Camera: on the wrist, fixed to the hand. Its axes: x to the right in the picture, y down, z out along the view.
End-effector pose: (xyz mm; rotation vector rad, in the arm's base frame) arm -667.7 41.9 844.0 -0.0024 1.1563 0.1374
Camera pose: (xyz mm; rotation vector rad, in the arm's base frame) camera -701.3 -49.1 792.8 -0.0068 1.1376 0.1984
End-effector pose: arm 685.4 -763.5 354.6 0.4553 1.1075 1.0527
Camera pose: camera 676.6 -796.1 250.2 0.4616 1.0660 1.1053
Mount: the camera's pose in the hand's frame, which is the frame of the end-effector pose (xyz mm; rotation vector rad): 23.7 -90.1 -57.9 -0.0361 -0.0166 0.0456
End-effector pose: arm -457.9 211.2 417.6 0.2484 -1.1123 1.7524
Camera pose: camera -377.0 277.4 450.8 0.2174 -1.1687 1.7716
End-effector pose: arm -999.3 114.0 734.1 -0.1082 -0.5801 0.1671
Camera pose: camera -936.4 26.9 712.0 -0.1552 -0.5976 0.2020
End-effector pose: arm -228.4 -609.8 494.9 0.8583 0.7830 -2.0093
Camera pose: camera -298.2 -531.6 462.7 0.8306 0.7813 -1.9542
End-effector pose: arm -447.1 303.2 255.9 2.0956 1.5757 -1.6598
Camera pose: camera -472.1 395.5 309.6 2.0787 1.5294 -1.6178
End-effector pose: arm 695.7 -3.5 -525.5 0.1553 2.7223 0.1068
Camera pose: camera 642.3 -92.8 -490.8 0.2070 2.6991 0.1669
